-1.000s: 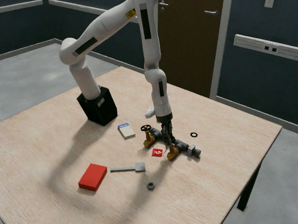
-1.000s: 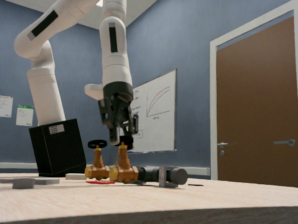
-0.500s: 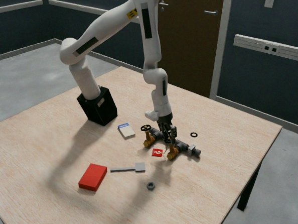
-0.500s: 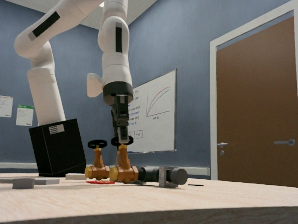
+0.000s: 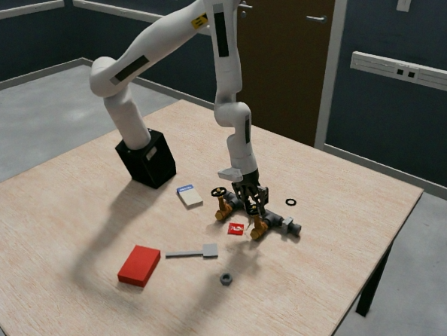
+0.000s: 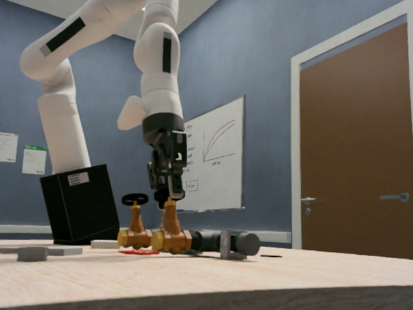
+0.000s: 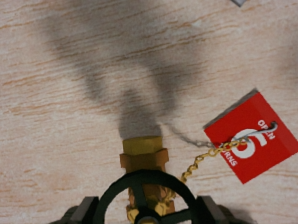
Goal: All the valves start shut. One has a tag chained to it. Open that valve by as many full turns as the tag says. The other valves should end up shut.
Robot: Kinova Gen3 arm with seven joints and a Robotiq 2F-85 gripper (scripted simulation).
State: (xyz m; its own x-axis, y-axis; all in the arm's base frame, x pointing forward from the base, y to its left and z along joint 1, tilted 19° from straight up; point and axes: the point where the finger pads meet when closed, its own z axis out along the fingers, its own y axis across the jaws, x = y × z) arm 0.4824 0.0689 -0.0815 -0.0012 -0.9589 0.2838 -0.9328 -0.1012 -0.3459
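The red tag lies 100 mm below my hand, 60 mm behind it and 30 mm to the right of it. The rest, counted from my hand: red block (350 mm to the right, 130 mm behind, 80 mm below); then white card box (290 mm behind, 90 mm below, 30 mm to the right); then grey t-shaped tool (190 mm to the right, 90 mm below, 60 mm behind).
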